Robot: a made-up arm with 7 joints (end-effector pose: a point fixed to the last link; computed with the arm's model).
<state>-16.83 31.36 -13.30 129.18 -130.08 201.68 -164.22</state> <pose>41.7 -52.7 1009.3 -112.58 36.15 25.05</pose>
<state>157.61 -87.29 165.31 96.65 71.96 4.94 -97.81</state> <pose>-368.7 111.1 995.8 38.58 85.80 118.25</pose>
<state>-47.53 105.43 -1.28 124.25 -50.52 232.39 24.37</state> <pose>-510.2 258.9 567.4 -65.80 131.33 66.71</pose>
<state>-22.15 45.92 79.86 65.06 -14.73 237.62 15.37</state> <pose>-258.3 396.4 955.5 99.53 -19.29 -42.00</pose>
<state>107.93 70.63 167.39 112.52 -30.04 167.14 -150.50</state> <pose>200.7 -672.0 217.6 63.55 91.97 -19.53</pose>
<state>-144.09 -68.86 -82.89 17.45 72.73 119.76 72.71</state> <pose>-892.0 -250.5 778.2 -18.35 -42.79 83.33</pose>
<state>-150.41 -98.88 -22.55 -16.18 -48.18 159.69 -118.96</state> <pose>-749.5 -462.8 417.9 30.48 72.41 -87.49</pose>
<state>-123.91 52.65 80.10 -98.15 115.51 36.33 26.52</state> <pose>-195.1 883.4 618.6 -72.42 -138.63 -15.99</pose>
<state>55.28 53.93 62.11 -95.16 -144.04 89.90 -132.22</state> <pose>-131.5 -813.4 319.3 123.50 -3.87 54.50</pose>
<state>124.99 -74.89 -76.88 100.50 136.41 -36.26 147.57</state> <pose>168.0 830.8 110.0 69.73 -93.25 -74.09</pose>
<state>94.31 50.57 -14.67 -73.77 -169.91 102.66 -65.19</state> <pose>-179.1 -847.8 654.9 105.46 -31.75 6.79</pose>
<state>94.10 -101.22 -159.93 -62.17 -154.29 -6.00 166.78</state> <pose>21.2 657.1 -391.3 69.38 -57.48 19.83</pose>
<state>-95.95 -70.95 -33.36 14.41 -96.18 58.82 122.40</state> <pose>-43.2 -1168.6 609.5 26.99 -61.75 45.64</pose>
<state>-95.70 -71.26 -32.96 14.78 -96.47 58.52 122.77</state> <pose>-39.8 -1171.3 600.7 27.07 -62.27 45.73</pose>
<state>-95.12 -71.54 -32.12 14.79 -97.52 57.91 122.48</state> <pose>-26.5 -1173.8 594.6 27.51 -61.96 45.59</pose>
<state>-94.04 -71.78 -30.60 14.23 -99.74 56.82 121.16</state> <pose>1.7 -1175.5 592.9 28.44 -60.34 45.09</pose>
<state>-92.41 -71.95 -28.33 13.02 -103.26 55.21 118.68</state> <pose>45.9 -1174.9 597.3 29.65 -57.23 44.21</pose>
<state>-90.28 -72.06 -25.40 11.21 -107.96 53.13 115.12</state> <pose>103.3 -1170.3 608.3 30.72 -52.77 42.90</pose>
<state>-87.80 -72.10 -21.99 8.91 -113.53 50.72 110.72</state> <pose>168.2 -1160.1 626.1 31.12 -47.40 41.18</pose>
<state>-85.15 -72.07 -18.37 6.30 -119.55 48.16 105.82</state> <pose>234.2 -1144.1 649.8 30.49 -41.75 39.06</pose>
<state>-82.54 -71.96 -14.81 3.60 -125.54 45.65 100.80</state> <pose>295.0 -1123.6 677.6 28.85 -36.50 36.62</pose>
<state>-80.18 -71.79 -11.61 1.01 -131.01 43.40 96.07</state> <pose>345.7 -1101.1 706.7 26.51 -32.15 34.04</pose>
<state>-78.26 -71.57 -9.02 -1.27 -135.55 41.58 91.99</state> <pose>383.6 -1079.8 734.0 23.98 -28.91 31.57</pose>
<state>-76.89 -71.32 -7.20 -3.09 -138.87 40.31 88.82</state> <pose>408.6 -1062.2 757.1 21.76 -26.73 29.46</pose>
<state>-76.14 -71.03 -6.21 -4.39 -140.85 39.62 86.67</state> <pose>421.3 -1049.8 775.1 20.09 -25.42 27.91</pose>
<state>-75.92 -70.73 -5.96 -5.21 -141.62 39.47 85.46</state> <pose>424.5 -1042.6 787.8 19.10 -24.71 26.97</pose>
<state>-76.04 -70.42 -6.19 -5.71 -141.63 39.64 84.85</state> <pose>422.1 -1038.7 797.0 18.54 -24.33 26.43</pose>
